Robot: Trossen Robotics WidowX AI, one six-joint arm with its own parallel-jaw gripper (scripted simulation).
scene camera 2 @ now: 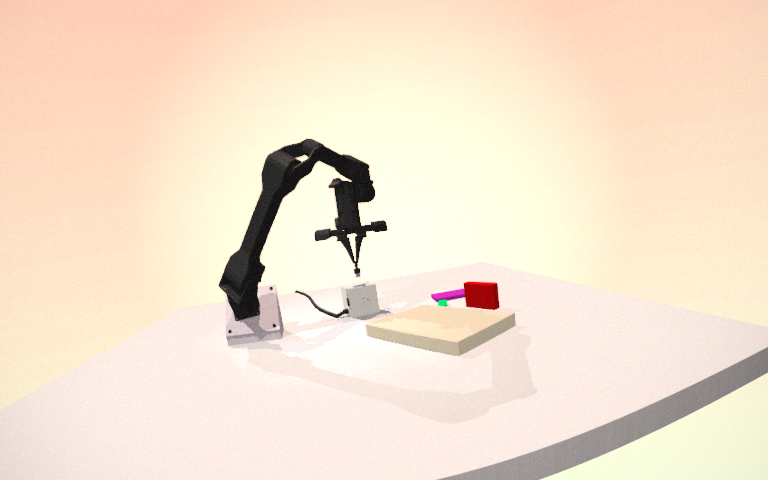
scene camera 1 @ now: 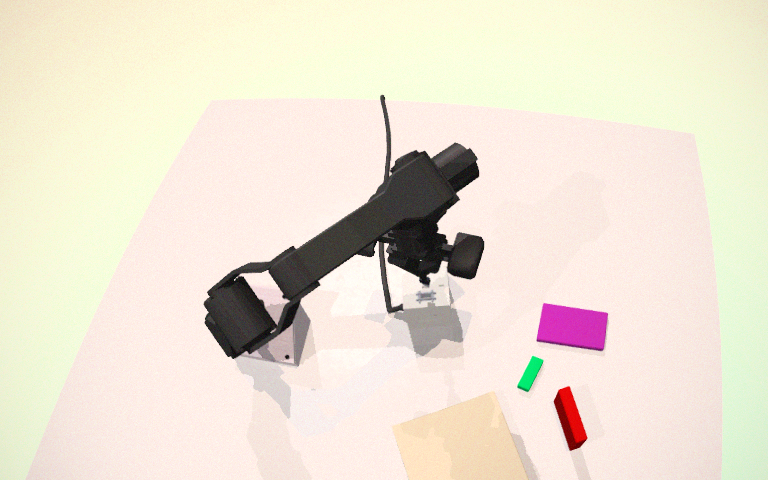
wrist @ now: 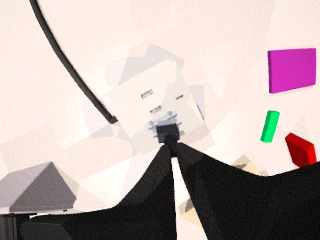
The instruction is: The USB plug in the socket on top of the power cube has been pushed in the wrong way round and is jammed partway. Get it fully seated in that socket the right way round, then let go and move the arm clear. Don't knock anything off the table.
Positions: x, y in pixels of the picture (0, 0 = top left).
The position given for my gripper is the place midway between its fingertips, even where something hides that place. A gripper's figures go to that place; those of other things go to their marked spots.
Labels:
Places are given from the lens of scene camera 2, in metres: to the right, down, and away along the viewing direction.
my gripper [scene camera 2: 355, 263]: -0.07, 0.06, 1.04
red block [scene camera 2: 484, 295]: 0.23, 0.13, 0.89
beige slab [scene camera 2: 452, 330]: 0.12, 0.16, 0.69
white power cube [scene camera 2: 360, 301]: -0.06, 0.16, 1.02
The marked spots on the white power cube and the red block are 0.32 m apart.

